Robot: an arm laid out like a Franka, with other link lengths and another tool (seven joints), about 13 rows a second.
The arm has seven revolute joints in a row. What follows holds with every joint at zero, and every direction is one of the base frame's. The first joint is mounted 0.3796 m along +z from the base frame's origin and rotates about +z. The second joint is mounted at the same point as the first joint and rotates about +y. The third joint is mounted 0.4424 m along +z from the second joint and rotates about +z. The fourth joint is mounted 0.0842 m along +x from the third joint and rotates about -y. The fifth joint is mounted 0.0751 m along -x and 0.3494 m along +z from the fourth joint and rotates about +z. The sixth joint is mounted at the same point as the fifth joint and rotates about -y. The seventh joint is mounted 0.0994 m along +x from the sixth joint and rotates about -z. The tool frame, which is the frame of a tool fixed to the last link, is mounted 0.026 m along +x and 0.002 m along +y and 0.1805 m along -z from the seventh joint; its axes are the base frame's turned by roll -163.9, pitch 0 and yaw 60 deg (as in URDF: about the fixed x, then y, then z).
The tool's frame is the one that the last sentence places.
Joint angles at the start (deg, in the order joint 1, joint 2, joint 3, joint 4, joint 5, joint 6, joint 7):
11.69 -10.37 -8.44 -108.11 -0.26 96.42 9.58
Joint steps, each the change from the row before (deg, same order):
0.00 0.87 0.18 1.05 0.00 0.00 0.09
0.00 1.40 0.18 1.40 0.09 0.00 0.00
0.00 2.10 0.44 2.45 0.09 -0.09 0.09
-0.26 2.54 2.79 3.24 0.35 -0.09 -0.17
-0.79 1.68 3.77 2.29 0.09 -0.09 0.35
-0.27 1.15 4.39 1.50 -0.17 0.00 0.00
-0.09 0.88 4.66 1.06 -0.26 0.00 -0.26
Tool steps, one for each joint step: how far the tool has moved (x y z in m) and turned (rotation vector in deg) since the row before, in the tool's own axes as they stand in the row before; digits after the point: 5 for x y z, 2 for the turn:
0.00622 0.00363 -0.00278 -0.25 -0.02 -0.06
0.00905 0.00644 -0.00183 -0.10 -0.13 -0.10
0.01513 0.00852 -0.00473 -0.38 -0.10 -0.28
0.03414 -0.00246 -0.00341 -0.60 -0.48 -2.59
0.03184 -0.00922 -0.00040 -0.50 -0.54 -2.57
0.03626 -0.01893 0.00429 -0.39 -1.10 -3.99
0.03759 -0.02322 0.00659 -0.22 -1.33 -4.67

